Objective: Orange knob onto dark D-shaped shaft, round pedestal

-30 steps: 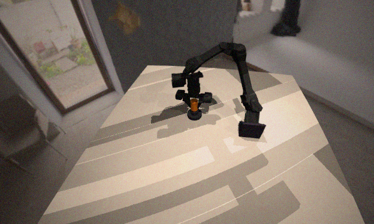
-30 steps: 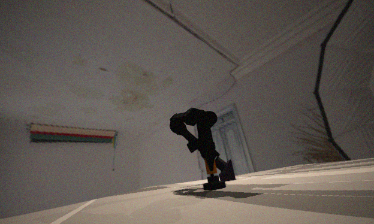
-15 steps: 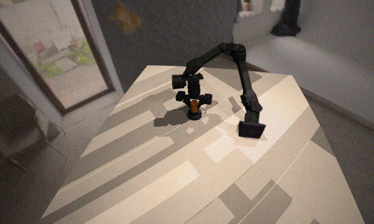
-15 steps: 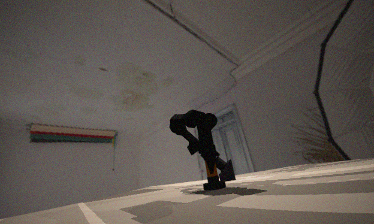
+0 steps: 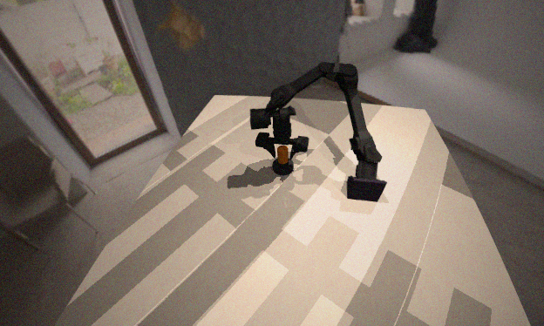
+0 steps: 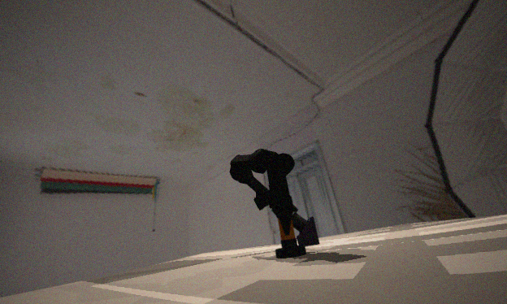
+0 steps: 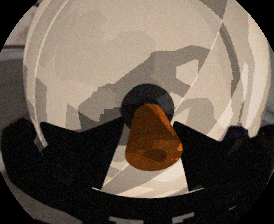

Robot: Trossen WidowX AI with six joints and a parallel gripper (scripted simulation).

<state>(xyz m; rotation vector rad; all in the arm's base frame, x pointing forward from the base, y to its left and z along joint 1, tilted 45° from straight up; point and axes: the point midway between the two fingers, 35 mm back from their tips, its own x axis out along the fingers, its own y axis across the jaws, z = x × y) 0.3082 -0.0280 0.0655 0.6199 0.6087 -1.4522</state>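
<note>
My gripper tip is 20 mm below the orange knob. Also, from my gripper tip: round dark pedestal (20 mm below).
</note>
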